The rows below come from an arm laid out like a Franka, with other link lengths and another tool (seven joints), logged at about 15 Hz.
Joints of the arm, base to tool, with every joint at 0 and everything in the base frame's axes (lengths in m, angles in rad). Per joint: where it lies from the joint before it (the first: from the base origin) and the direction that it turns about. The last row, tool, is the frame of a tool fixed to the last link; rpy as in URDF.
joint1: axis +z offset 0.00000 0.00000 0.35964
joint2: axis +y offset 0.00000 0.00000 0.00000
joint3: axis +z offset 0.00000 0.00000 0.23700
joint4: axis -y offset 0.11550 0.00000 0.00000
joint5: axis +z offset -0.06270 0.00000 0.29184
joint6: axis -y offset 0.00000 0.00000 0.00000
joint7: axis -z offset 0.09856 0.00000 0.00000
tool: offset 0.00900 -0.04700 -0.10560 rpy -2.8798 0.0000 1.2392
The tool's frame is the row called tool.
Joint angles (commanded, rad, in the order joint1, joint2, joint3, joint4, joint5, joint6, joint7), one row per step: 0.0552, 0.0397, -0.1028, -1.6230, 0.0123, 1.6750, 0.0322; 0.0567, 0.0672, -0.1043, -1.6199, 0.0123, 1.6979, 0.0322; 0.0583, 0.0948, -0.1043, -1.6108, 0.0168, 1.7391, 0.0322; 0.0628, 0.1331, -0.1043, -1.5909, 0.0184, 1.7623, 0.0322; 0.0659, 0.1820, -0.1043, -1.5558, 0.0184, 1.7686, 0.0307; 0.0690, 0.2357, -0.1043, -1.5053, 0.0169, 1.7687, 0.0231; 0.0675, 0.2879, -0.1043, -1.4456, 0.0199, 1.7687, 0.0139; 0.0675, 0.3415, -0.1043, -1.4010, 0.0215, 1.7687, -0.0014; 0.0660, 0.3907, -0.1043, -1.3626, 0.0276, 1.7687, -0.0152; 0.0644, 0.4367, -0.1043, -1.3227, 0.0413, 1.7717, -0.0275; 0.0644, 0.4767, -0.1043, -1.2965, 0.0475, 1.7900, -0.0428; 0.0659, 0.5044, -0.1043, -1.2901, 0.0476, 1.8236, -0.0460
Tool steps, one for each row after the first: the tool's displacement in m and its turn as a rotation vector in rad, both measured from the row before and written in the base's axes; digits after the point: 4 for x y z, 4 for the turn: 0.0069, 0.0001, -0.0107, -0.0029, 0.0015, -0.0001; 0.0092, 0.0013, -0.0067, 0.0005, -0.0229, 0.0009; 0.0097, 0.0028, -0.0102, -0.0026, -0.0049, 0.0044; 0.0103, 0.0022, -0.0120, -0.0048, 0.0074, 0.0052; 0.0115, 0.0024, -0.0095, -0.0071, 0.0031, 0.0120; 0.0115, 0.0003, -0.0057, -0.0028, -0.0076, 0.0088; 0.0102, 0.0011, -0.0132, -0.0039, 0.0091, 0.0165; 0.0085, 0.0005, -0.0138, 0.0012, 0.0107, 0.0127; 0.0081, 0.0010, -0.0117, 0.0090, 0.0026, 0.0099; 0.0078, 0.0011, -0.0120, 0.0018, -0.0047, 0.0154; 0.0058, 0.0011, -0.0107, -0.0032, -0.0123, 0.0051
